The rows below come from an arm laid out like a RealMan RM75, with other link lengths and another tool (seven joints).
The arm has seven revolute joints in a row. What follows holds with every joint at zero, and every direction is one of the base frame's. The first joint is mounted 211.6 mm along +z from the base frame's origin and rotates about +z. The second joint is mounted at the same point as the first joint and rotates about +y. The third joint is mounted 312.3 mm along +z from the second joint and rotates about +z. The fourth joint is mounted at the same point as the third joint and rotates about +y. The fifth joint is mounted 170.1 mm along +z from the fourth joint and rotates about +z. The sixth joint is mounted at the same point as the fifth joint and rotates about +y. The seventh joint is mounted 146.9 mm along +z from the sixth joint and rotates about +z. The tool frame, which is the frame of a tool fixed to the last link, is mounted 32 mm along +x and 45 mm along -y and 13 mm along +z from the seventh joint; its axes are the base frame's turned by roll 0, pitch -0.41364 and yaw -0.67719 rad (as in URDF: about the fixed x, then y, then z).
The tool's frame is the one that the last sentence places.
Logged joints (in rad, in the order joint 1, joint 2, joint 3, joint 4, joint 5, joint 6, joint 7), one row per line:
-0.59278, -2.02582, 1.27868, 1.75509, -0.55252, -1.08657, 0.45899
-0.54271, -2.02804, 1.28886, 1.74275, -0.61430, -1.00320, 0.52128
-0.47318, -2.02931, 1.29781, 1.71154, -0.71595, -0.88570, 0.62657
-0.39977, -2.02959, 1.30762, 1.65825, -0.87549, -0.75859, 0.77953
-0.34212, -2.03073, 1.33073, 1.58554, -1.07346, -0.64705, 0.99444
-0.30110, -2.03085, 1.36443, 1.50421, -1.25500, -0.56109, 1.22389
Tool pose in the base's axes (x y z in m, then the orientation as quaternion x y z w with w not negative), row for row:
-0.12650, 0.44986, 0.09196, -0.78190, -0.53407, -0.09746, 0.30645
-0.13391, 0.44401, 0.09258, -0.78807, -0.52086, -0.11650, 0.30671
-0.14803, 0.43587, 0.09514, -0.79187, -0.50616, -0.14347, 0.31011
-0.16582, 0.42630, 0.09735, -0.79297, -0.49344, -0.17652, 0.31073
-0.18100, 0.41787, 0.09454, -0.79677, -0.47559, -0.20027, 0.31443
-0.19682, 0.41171, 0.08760, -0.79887, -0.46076, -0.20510, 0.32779
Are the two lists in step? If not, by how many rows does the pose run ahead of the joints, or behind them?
They are in step.
